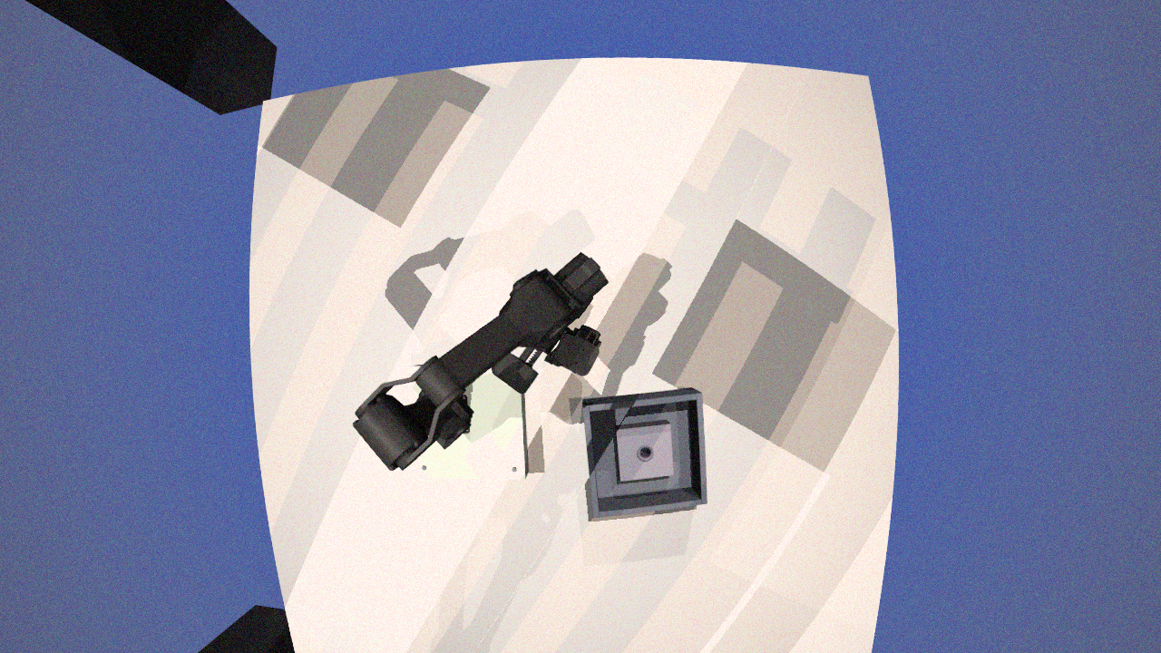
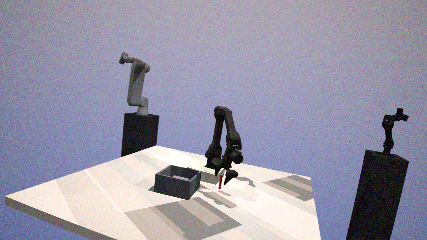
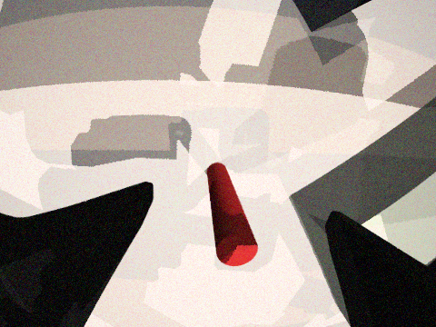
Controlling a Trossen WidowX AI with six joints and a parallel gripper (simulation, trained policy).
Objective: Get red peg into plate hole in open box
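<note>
Now: gripper tip 10 mm short of the red peg, 10 mm to the right of it and 10 mm above it. The rest, counted from my gripper tip: dark grey box: 150 mm ahead, 190 mm to the right, 20 mm below; light grey plate: 150 mm ahead, 190 mm to the right.
</note>
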